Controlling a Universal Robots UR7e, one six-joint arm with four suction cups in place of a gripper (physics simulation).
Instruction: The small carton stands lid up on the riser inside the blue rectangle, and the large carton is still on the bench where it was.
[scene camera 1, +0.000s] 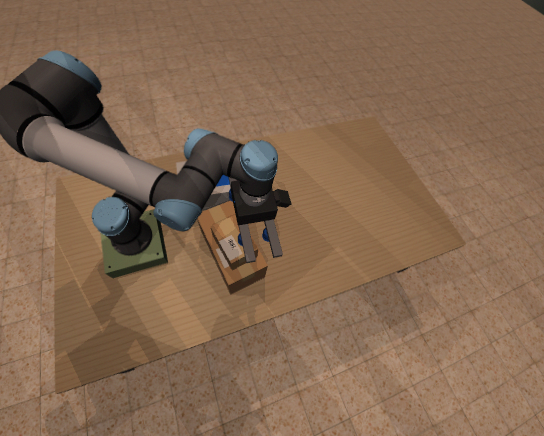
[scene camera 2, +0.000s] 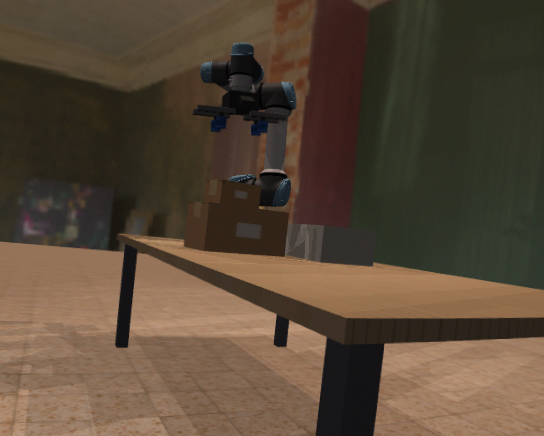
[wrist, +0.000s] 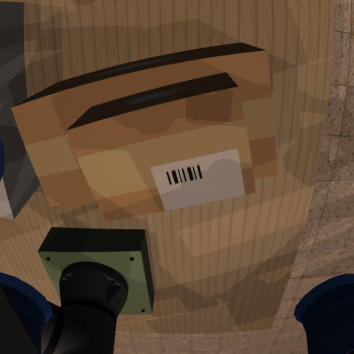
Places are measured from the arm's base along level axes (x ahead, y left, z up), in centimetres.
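Pixels of known places: hand, its tool point: (scene camera 2: 238, 131) (wrist: 182, 253); arm's base, origin of its link: (scene camera 1: 132, 237) (wrist: 93, 284).
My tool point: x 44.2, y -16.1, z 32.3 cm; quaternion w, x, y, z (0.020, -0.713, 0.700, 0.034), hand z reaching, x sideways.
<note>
Ahead of a thing's pixels: the offset from my tool point to its middle. Level surfaces: height alone.
The small carton @[dz -20.7, dx -5.3, dy +1.6 cm] (scene camera 1: 231, 245) (scene camera 2: 233, 192) (wrist: 120, 172) lies flat on top of the large carton @[dz -32.2, dx -6.4, dy +4.7 cm] (scene camera 1: 247, 279) (scene camera 2: 220, 225) (wrist: 40, 122), its barcode label and tape facing up. The large carton rests on the bench. My gripper (scene camera 1: 254, 237) (scene camera 2: 238, 126) is open, its cups touching nothing. It hangs well above the cartons with a clear gap; cups show at the edges of the wrist view. The grey riser @[dz -33.9, dx -6.3, dy +38.2 cm] (scene camera 1: 215, 201) (scene camera 2: 347, 246) (wrist: 11, 65) stands beside the large carton. Part of the blue rectangle @[dz -27.9, dx -6.3, dy +38.2 cm] (scene camera 1: 223, 181) shows on its top; the arm hides the rest.
The bench @[dz -39.9 cm] (scene camera 1: 350, 200) (scene camera 2: 300, 280) (wrist: 240, 240) carries both cartons, the riser and the green base plate (scene camera 1: 155, 250) (wrist: 137, 280) of my arm. In scene camera 1, my arm reaches over the riser from the left. Tiled floor surrounds the bench.
</note>
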